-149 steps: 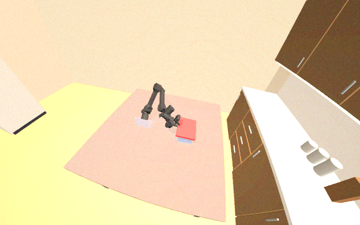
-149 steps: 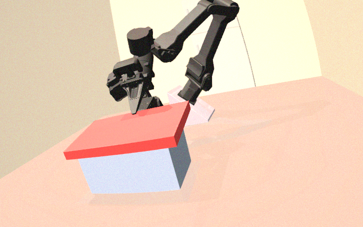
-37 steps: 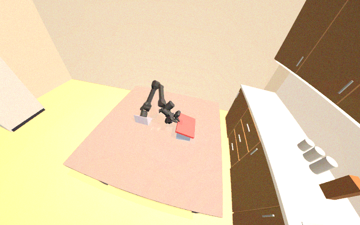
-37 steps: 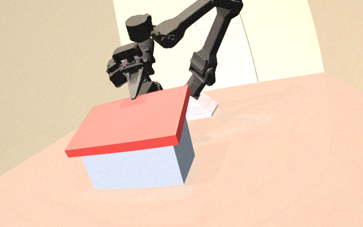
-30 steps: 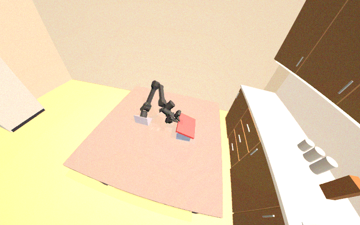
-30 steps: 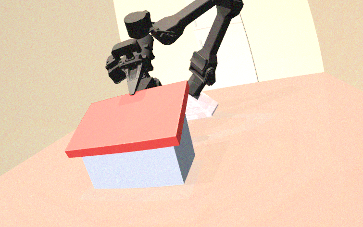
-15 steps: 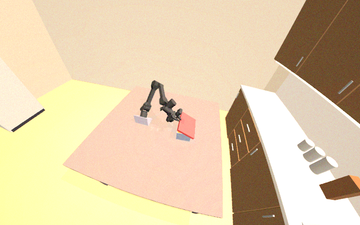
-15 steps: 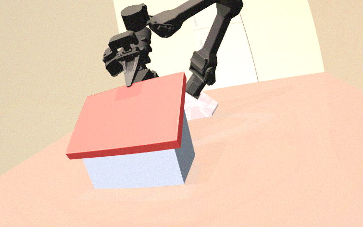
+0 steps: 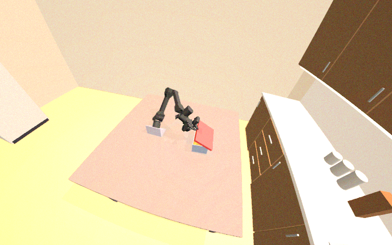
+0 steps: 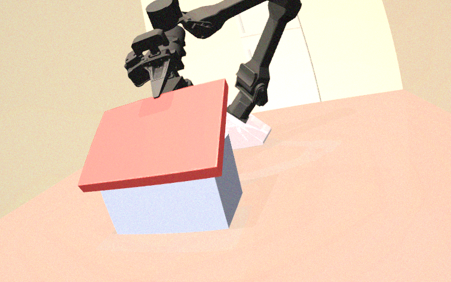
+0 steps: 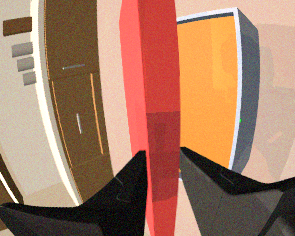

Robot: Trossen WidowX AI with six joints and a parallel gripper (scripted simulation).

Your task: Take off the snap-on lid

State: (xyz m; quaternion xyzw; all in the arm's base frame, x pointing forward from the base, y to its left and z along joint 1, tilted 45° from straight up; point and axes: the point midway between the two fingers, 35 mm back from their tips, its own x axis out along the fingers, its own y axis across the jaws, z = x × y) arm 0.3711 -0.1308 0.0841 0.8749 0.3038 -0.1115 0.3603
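Right now my gripper tip is 7 cm short of the red lid and 4 cm above it. The rest, counted from my gripper tip: pale blue storage box: 13 cm below, 5 cm ahead.
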